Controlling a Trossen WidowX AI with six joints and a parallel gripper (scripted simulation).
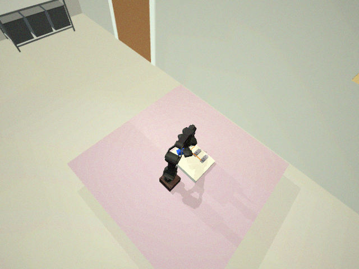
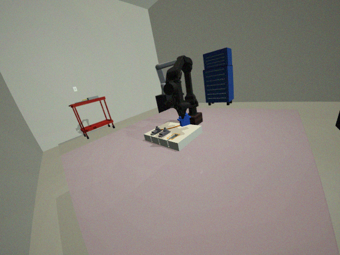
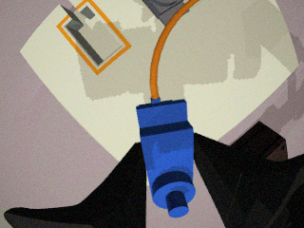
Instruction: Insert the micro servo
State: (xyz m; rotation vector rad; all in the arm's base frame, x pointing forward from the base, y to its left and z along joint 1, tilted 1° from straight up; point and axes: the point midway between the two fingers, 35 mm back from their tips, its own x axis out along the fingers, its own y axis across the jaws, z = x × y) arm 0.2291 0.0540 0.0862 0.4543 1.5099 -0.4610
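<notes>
My gripper tip is now 10 cm above the white deck, 7 cm to the left of it and 2 cm past it.
</notes>
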